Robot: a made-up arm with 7 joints. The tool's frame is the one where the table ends. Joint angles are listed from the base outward.
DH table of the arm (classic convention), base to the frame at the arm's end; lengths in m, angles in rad. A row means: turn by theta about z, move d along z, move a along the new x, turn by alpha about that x. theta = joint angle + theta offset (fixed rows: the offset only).
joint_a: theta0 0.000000, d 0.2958, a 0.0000, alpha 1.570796
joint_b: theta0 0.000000, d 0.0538, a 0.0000, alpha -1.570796
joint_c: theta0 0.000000, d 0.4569, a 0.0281, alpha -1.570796
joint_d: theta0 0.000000, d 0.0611, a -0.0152, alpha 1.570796
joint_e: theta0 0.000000, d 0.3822, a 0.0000, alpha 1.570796
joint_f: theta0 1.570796, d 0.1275, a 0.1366, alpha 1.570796
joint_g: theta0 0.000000, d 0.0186, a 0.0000, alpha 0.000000
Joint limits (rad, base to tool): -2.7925..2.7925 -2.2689..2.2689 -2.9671..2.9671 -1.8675..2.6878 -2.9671..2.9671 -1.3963..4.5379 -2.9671..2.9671
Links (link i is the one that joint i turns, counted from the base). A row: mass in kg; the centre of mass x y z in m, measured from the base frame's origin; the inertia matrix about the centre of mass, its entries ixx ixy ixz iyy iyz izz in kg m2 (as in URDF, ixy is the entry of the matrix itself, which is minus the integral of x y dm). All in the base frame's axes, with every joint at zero. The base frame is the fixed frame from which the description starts. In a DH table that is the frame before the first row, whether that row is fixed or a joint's. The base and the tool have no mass.
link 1: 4.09; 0.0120 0.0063 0.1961; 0.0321 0 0 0.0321 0 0.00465
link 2: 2.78; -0.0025 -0.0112 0.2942; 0.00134 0 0 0.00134 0 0.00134
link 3: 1.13; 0.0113 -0.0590 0.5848; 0.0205 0 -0.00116 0.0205 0 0.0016
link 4: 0.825; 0.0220 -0.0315 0.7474; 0.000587 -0.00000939 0 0.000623 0 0.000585
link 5: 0.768; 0.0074 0.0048 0.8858; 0.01 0 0 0.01 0 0.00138
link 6: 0.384; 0.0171 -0.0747 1.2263; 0.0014 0 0 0.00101 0.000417 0.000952
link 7: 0.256; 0.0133 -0.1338 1.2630; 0.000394 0 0 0.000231 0 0.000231
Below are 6 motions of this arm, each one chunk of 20 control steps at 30 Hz.
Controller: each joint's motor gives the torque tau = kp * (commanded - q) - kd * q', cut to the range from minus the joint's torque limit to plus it. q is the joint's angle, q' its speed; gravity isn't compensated. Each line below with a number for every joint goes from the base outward.
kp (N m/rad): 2.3 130 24 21 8.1 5.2 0.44
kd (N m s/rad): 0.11 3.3 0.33 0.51 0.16 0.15 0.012
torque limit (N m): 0.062 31 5.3 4.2 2.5 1.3 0.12
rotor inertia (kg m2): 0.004 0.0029 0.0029 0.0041 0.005 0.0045 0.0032
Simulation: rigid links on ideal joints. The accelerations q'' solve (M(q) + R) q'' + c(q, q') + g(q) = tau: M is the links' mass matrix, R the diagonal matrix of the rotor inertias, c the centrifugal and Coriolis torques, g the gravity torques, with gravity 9.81 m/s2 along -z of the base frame. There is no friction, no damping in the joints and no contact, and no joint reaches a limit. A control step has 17 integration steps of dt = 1/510 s. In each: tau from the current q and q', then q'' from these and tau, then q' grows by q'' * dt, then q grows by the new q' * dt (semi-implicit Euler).
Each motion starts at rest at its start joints. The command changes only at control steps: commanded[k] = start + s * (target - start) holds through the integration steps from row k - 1 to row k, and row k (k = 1, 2, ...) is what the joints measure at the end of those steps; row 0 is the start. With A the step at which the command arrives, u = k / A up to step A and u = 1 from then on. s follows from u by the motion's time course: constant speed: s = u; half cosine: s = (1 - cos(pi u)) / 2; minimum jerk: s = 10 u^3 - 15 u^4 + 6 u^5; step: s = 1 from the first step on.
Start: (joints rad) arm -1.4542 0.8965 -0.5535 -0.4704 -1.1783 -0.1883 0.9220
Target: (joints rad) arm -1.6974 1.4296 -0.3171 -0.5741 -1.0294 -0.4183 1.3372
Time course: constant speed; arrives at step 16
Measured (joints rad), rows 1 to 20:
1: -1.4543 0.9079 -0.5613 -0.4669 -1.1738 -0.1934 0.9252
2: -1.4557 0.9377 -0.5643 -0.4591 -1.1716 -0.1971 0.9363
3: -1.4596 0.9819 -0.5478 -0.4525 -1.1712 -0.1977 0.9567
4: -1.4655 1.0361 -0.5140 -0.4554 -1.1614 -0.2051 0.9854
5: -1.4719 1.0966 -0.4714 -0.4743 -1.1385 -0.2261 1.0187
6: -1.4775 1.1602 -0.4264 -0.5111 -1.1116 -0.2561 1.0522
7: -1.4813 1.2242 -0.3834 -0.5626 -1.0934 -0.2835 1.0812
8: -1.4828 1.2868 -0.3466 -0.6226 -1.0905 -0.2987 1.1022
9: -1.4822 1.3461 -0.3187 -0.6851 -1.1007 -0.2997 1.1134
10: -1.4801 1.4000 -0.3001 -0.7467 -1.1145 -0.2922 1.1153
11: -1.4773 1.4451 -0.2890 -0.8115 -1.1189 -0.2850 1.1116
12: -1.4748 1.4800 -0.2816 -0.8801 -1.1137 -0.2841 1.1071
13: -1.4734 1.5056 -0.2749 -0.9489 -1.1054 -0.2914 1.1060
14: -1.4732 1.5247 -0.2681 -1.0117 -1.0979 -0.3058 1.1121
15: -1.4742 1.5411 -0.2618 -1.0618 -1.0918 -0.3246 1.1276
16: -1.4762 1.5582 -0.2563 -1.0935 -1.0862 -0.3444 1.1536
17: -1.4793 1.5747 -0.2490 -1.1061 -1.0837 -0.3549 1.1876
18: -1.4830 1.5867 -0.2397 -1.1033 -1.0847 -0.3533 1.2245
19: -1.4868 1.5927 -0.2322 -1.0879 -1.0854 -0.3480 1.2597
20: -1.4903 1.5929 -0.2297 -1.0608 -1.0836 -0.3462 1.2892

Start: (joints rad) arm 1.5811 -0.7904 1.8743 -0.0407 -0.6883 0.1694 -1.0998
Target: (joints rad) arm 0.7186 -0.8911 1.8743 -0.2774 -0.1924 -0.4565 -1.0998
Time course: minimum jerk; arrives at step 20
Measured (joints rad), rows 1 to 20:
1: 1.5799 -0.7966 1.8688 -0.0403 -0.6859 0.1716 -1.0978
2: 1.5786 -0.8121 1.8661 -0.0434 -0.6834 0.1728 -1.0929
3: 1.5789 -0.8333 1.8697 -0.0556 -0.6746 0.1640 -1.0858
4: 1.5810 -0.8574 1.8764 -0.0791 -0.6532 0.1412 -1.0768
5: 1.5849 -0.8825 1.8857 -0.1122 -0.6220 0.1067 -1.0654
6: 1.5896 -0.9072 1.8968 -0.1506 -0.5873 0.0653 -1.0512
7: 1.5945 -0.9303 1.9074 -0.1903 -0.5537 0.0209 -1.0344
8: 1.5989 -0.9509 1.9156 -0.2284 -0.5221 -0.0248 -1.0161
9: 1.6023 -0.9682 1.9211 -0.2631 -0.4912 -0.0717 -0.9981
10: 1.6044 -0.9819 1.9241 -0.2937 -0.4590 -0.1204 -0.9823
11: 1.6050 -0.9919 1.9254 -0.3194 -0.4250 -0.1715 -0.9704
12: 1.6039 -0.9986 1.9250 -0.3394 -0.3898 -0.2242 -0.9638
13: 1.6011 -1.0026 1.9231 -0.3533 -0.3550 -0.2768 -0.9629
14: 1.5970 -1.0046 1.9198 -0.3612 -0.3221 -0.3270 -0.9679
15: 1.5919 -1.0050 1.9158 -0.3641 -0.2927 -0.3721 -0.9783
16: 1.5865 -1.0041 1.9120 -0.3632 -0.2680 -0.4099 -0.9928
17: 1.5814 -1.0024 1.9087 -0.3602 -0.2493 -0.4390 -1.0098
18: 1.5771 -1.0001 1.9062 -0.3563 -0.2373 -0.4585 -1.0273
19: 1.5738 -0.9976 1.9042 -0.3526 -0.2318 -0.4686 -1.0433
20: 1.5716 -0.9952 1.9023 -0.3500 -0.2315 -0.4709 -1.0561

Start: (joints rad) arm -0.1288 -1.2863 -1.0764 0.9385 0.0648 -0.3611 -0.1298
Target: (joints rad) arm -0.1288 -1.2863 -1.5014 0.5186 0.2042 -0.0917 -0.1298
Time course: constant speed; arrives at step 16
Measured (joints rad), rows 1 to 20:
1: -0.1284 -1.2989 -1.0869 0.9321 0.0787 -0.3626 -0.1294
2: -0.1287 -1.3279 -1.1032 0.9205 0.1007 -0.3592 -0.1283
3: -0.1314 -1.3627 -1.1076 0.9090 0.1165 -0.3469 -0.1267
4: -0.1369 -1.3956 -1.0927 0.8977 0.1293 -0.3293 -0.1248
5: -0.1438 -1.4230 -1.0650 0.8857 0.1515 -0.3137 -0.1239
6: -0.1493 -1.4444 -1.0384 0.8745 0.1887 -0.3078 -0.1255
7: -0.1517 -1.4592 -1.0217 0.8669 0.2317 -0.3147 -0.1307
8: -0.1522 -1.4658 -1.0115 0.8637 0.2651 -0.3298 -0.1393
9: -0.1526 -1.4647 -1.0057 0.8606 0.2866 -0.3449 -0.1499
10: -0.1538 -1.4586 -1.0078 0.8514 0.3029 -0.3535 -0.1610
11: -0.1560 -1.4507 -1.0229 0.8315 0.3182 -0.3523 -0.1712
12: -0.1588 -1.4439 -1.0561 0.7997 0.3313 -0.3403 -0.1800
13: -0.1618 -1.4399 -1.1128 0.7580 0.3395 -0.3181 -0.1873
14: -0.1646 -1.4396 -1.1989 0.7106 0.3417 -0.2883 -0.1936
15: -0.1686 -1.4407 -1.3097 0.6627 0.3302 -0.2515 -0.1985
16: -0.1794 -1.4337 -1.4029 0.6151 0.2840 -0.1999 -0.1988
17: -0.1974 -1.4142 -1.4513 0.5638 0.2159 -0.1361 -0.1911
18: -0.2174 -1.3882 -1.4643 0.5104 0.1634 -0.0740 -0.1756
19: -0.2324 -1.3657 -1.4713 0.4657 0.1468 -0.0286 -0.1551
20: -0.2382 -1.3511 -1.4859 0.4432 0.1521 -0.0068 -0.1322

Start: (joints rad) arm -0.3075 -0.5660 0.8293 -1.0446 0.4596 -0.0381 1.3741
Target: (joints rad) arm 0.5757 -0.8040 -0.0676 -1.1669 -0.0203 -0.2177 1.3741
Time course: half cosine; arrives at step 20
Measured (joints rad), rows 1 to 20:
1: -0.3064 -0.5732 0.8256 -1.0594 0.4594 -0.0423 1.3735
2: -0.3038 -0.5904 0.8167 -1.0912 0.4479 -0.0397 1.3716
3: -0.3004 -0.6126 0.8054 -1.1272 0.4164 -0.0202 1.3677
4: -0.2969 -0.6360 0.7938 -1.1607 0.3698 0.0116 1.3608
5: -0.2934 -0.6583 0.7811 -1.1901 0.3202 0.0443 1.3498
6: -0.2905 -0.6788 0.7624 -1.2157 0.2770 0.0674 1.3342
7: -0.2885 -0.6975 0.7315 -1.2371 0.2415 0.0756 1.3142
8: -0.2880 -0.7147 0.6832 -1.2531 0.2098 0.0686 1.2912
9: -0.2900 -0.7305 0.6144 -1.2625 0.1780 0.0489 1.2676
10: -0.2952 -0.7448 0.5251 -1.2657 0.1454 0.0198 1.2468
11: -0.3043 -0.7574 0.4182 -1.2640 0.1138 -0.0151 1.2327
12: -0.3171 -0.7680 0.2987 -1.2601 0.0852 -0.0515 1.2292
13: -0.3322 -0.7774 0.1741 -1.2568 0.0596 -0.0847 1.2392
14: -0.3477 -0.7872 0.0537 -1.2571 0.0358 -0.1104 1.2645
15: -0.3613 -0.7995 -0.0526 -1.2624 0.0119 -0.1265 1.3041
16: -0.3713 -0.8157 -0.1364 -1.2722 -0.0130 -0.1335 1.3547
17: -0.3770 -0.8357 -0.1929 -1.2837 -0.0379 -0.1344 1.4097
18: -0.3782 -0.8576 -0.2216 -1.2933 -0.0592 -0.1333 1.4613
19: -0.3753 -0.8780 -0.2254 -1.2971 -0.0727 -0.1346 1.5013
20: -0.3686 -0.8932 -0.2087 -1.2927 -0.0752 -0.1413 1.5234

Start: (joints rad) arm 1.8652 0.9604 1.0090 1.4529 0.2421 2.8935 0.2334
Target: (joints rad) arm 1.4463 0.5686 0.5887 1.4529 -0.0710 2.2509 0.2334
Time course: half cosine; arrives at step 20
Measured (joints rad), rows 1 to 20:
1: 1.8659 0.9699 1.0088 1.4663 0.2473 2.8985 0.2332
2: 1.8676 0.9898 1.0182 1.4927 0.2591 2.9158 0.2302
3: 1.8696 1.0098 1.0466 1.5170 0.2713 2.9413 0.2233
4: 1.8714 1.0230 1.0918 1.5323 0.2781 2.9628 0.2155
5: 1.8723 1.0268 1.1409 1.5386 0.2755 2.9684 0.2136
6: 1.8722 1.0204 1.1821 1.5388 0.2602 2.9511 0.2222
7: 1.8722 1.0015 1.2164 1.5355 0.2304 2.9085 0.2400
8: 1.8728 0.9709 1.2423 1.5301 0.1882 2.8451 0.2652
9: 1.8746 0.9323 1.2530 1.5235 0.1391 2.7688 0.2962
10: 1.8782 0.8908 1.2404 1.5163 0.0888 2.6873 0.3313
11: 1.8838 0.8505 1.1972 1.5096 0.0407 2.6070 0.3677
12: 1.8908 0.8138 1.1195 1.5039 -0.0033 2.5324 0.4018
13: 1.8972 0.7810 1.0067 1.4993 -0.0420 2.4661 0.4296
14: 1.8994 0.7501 0.8629 1.4942 -0.0729 2.4087 0.4470
15: 1.8953 0.7137 0.7181 1.4805 -0.0786 2.3649 0.4425
16: 1.8879 0.6690 0.6010 1.4601 -0.0518 2.3368 0.4073
17: 1.8822 0.6222 0.5181 1.4499 -0.0112 2.3207 0.3433
18: 1.8809 0.5811 0.4684 1.4651 0.0224 2.3123 0.2607
19: 1.8831 0.5504 0.4503 1.5070 0.0443 2.3089 0.1732
20: 1.8848 0.5315 0.4622 1.5641 0.0621 2.3106 0.0966

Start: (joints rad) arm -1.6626 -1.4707 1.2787 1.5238 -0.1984 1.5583 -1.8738
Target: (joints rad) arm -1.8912 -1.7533 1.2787 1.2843 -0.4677 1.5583 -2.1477
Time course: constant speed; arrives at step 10
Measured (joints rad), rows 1 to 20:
1: -1.6624 -1.4878 1.2862 1.5197 -0.2114 1.5626 -1.8760
2: -1.6611 -1.5296 1.2953 1.5072 -0.2456 1.5656 -1.8843
3: -1.6577 -1.5842 1.2889 1.4838 -0.2902 1.5575 -1.9015
4: -1.6518 -1.6406 1.2570 1.4477 -0.3270 1.5359 -1.9289
5: -1.6431 -1.6932 1.2023 1.4012 -0.3403 1.5052 -1.9641
6: -1.6326 -1.7414 1.1367 1.3516 -0.3258 1.4731 -2.0005
7: -1.6229 -1.7871 1.0751 1.3090 -0.2942 1.4479 -2.0295
8: -1.6169 -1.8303 1.0237 1.2832 -0.2689 1.4353 -2.0436
9: -1.6155 -1.8674 0.9742 1.2793 -0.2722 1.4331 -2.0416
10: -1.6176 -1.8980 0.9270 1.2905 -0.3009 1.4348 -2.0301
11: -1.6210 -1.9181 0.8812 1.3101 -0.3322 1.4303 -2.0178
12: -1.6238 -1.9244 0.8367 1.3343 -0.3458 1.4157 -2.0105
13: -1.6250 -1.9194 0.7989 1.3573 -0.3383 1.3967 -2.0101
14: -1.6246 -1.9085 0.7740 1.3734 -0.3185 1.3834 -2.0152
15: -1.6239 -1.8971 0.7663 1.3784 -0.2998 1.3832 -2.0223
16: -1.6241 -1.8887 0.7790 1.3713 -0.2922 1.3962 -2.0287
17: -1.6264 -1.8845 0.8145 1.3538 -0.2988 1.4161 -2.0331
18: -1.6309 -1.8843 0.8750 1.3302 -0.3150 1.4341 -2.0359
19: -1.6372 -1.8865 0.9616 1.3061 -0.3320 1.4443 -2.0383
20: -1.6440 -1.8892 1.0715 1.2871 -0.3426 1.4465 -2.0407

